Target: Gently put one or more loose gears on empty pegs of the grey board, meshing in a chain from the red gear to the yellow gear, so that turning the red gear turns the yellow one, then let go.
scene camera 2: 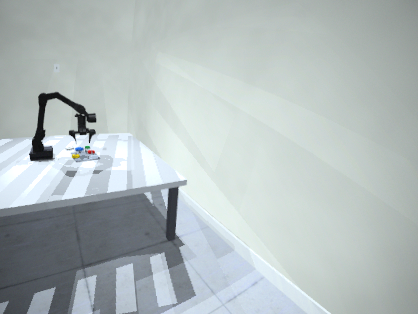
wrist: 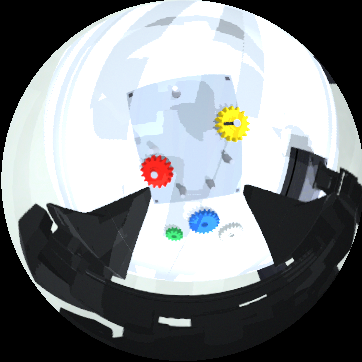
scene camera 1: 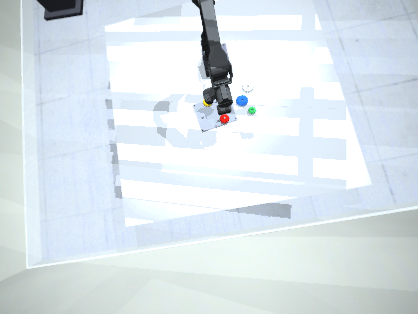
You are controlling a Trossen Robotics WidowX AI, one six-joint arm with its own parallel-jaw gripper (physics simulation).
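Places are measured from the arm's base along level axes (x ahead, y left, z up), in centimetres.
Pixels of known places: gripper, between the fingertips: (scene camera 2: 83,143) (wrist: 198,190); arm's base, origin of its link: (scene camera 2: 38,150) (wrist: 319,176).
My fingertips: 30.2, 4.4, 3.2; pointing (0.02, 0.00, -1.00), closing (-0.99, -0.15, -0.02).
Ahead of a thing's pixels: the offset from my fingertips to its top centre, as dx, dy, dz. Level surfaces: height alone.
The grey board @(+0.7, -4.1, -5.7) (scene camera 1: 209,124) (wrist: 150,110) lies flat on the table. The red gear @(+5.8, +1.3, -6.3) (scene camera 1: 224,119) (scene camera 2: 91,152) (wrist: 157,171) and the yellow gear @(-4.9, -7.6, -6.2) (scene camera 1: 206,104) (scene camera 2: 76,156) (wrist: 231,124) sit apart on its pegs. Several pegs stand bare, one @(+3.9, -11.0, -5.9) (wrist: 176,91) near the board's far edge in the wrist view. The blue gear @(-4.2, +11.7, -7.1) (scene camera 1: 242,100) (scene camera 2: 79,149) (wrist: 202,221), small green gear @(+1.9, +16.7, -7.1) (scene camera 1: 252,110) (scene camera 2: 87,147) (wrist: 174,233) and white gear @(-12.1, +15.4, -7.1) (wrist: 223,233) lie loose beside the board. My gripper (scene camera 2: 83,141) (wrist: 198,190) is open and empty, above the board and gears. In scene camera 1 the arm partly covers the board and yellow gear.
The arm's dark base (scene camera 2: 41,153) stands on the white table @(dz -8.8) (scene camera 2: 150,172), also partly in view at the right of the wrist view. A dark object (scene camera 1: 61,9) shows at the top left of scene camera 1. Striped light and shadow cross the table.
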